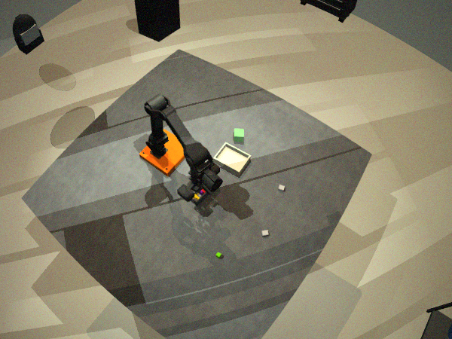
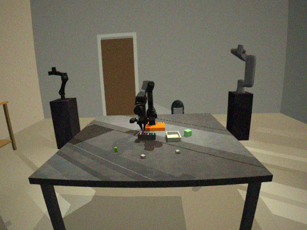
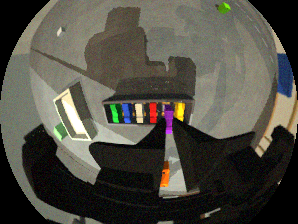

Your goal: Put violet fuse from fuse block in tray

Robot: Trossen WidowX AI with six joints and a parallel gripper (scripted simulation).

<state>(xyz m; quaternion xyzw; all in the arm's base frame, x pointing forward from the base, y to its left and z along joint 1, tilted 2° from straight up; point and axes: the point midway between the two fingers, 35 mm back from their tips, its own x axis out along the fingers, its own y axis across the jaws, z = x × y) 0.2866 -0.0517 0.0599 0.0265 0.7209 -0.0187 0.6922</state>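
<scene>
Now: gripper tip 23 cm to the right of the beige tray and 6 cm above it. Also, from my gripper tip: light green cube (35 cm to the left, 5 cm behind, 4 cm below).
</scene>
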